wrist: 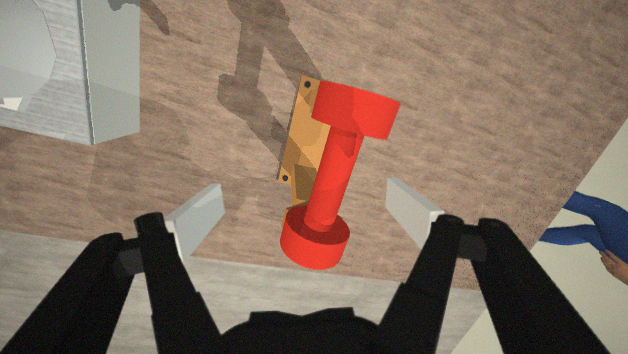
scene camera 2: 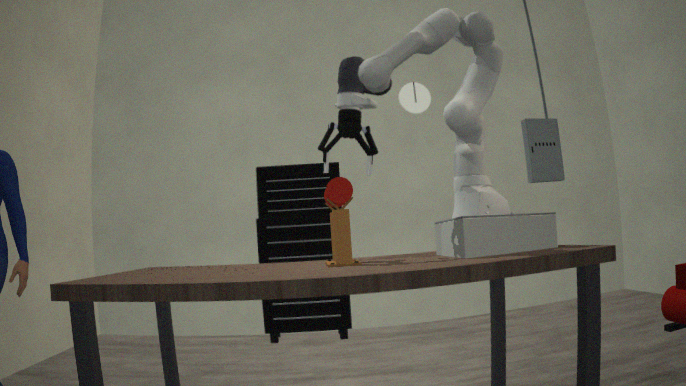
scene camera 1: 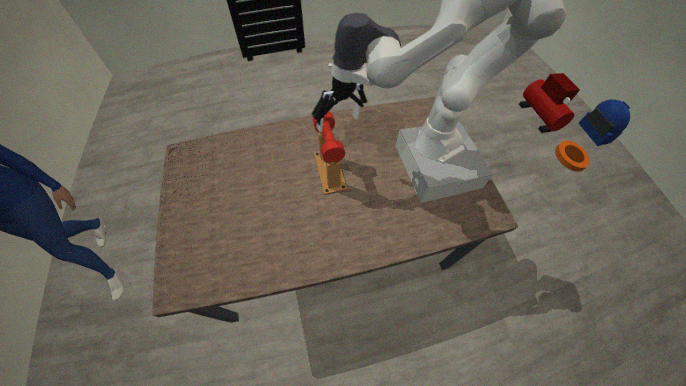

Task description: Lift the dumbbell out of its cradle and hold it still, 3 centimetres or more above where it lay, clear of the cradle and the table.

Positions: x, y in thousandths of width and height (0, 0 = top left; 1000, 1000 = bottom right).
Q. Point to a red dumbbell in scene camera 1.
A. At 485, 390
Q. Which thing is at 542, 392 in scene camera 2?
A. My gripper.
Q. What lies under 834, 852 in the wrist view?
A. My gripper.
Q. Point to an orange cradle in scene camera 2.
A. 495, 569
